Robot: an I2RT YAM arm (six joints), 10 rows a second.
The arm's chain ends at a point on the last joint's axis. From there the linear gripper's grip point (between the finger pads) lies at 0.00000 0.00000 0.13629 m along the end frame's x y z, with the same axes.
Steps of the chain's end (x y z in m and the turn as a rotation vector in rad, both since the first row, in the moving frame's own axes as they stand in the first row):
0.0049 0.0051 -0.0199 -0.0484 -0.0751 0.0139
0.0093 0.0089 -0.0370 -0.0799 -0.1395 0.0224
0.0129 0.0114 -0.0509 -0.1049 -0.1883 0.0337
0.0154 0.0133 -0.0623 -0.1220 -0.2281 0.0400
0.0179 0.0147 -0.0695 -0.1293 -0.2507 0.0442
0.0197 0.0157 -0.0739 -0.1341 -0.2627 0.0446
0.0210 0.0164 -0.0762 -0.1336 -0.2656 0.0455
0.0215 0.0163 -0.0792 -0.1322 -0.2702 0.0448
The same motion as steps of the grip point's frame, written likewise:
-0.0054 0.0116 -0.0204 -0.0484 -0.0751 0.0139
-0.0098 0.0195 -0.0388 -0.0799 -0.1395 0.0224
-0.0128 0.0252 -0.0541 -0.1049 -0.1883 0.0337
-0.0157 0.0291 -0.0668 -0.1220 -0.2281 0.0400
-0.0162 0.0313 -0.0749 -0.1293 -0.2507 0.0442
-0.0160 0.0329 -0.0798 -0.1341 -0.2627 0.0446
-0.0151 0.0335 -0.0822 -0.1336 -0.2656 0.0455
-0.0152 0.0332 -0.0853 -0.1322 -0.2702 0.0448

